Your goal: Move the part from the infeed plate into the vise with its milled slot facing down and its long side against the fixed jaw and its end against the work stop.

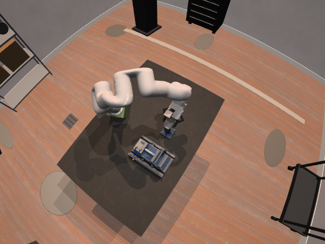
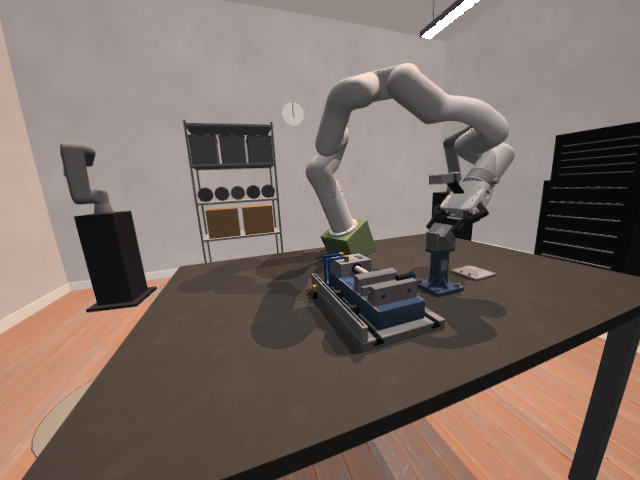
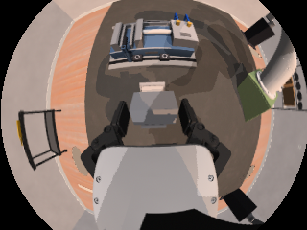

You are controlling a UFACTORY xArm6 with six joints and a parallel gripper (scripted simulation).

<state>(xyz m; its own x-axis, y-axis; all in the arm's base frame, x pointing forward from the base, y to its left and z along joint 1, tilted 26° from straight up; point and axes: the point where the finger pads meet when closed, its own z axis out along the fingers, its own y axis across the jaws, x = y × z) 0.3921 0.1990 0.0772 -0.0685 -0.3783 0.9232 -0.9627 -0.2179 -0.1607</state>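
The part is 20 mm below my hand. The rest, counted from my hand: air cylinder (60 mm behind, 250 mm to the right, 90 mm below); grey rail (50 mm ahead, 330 mm to the right, 130 mm below).
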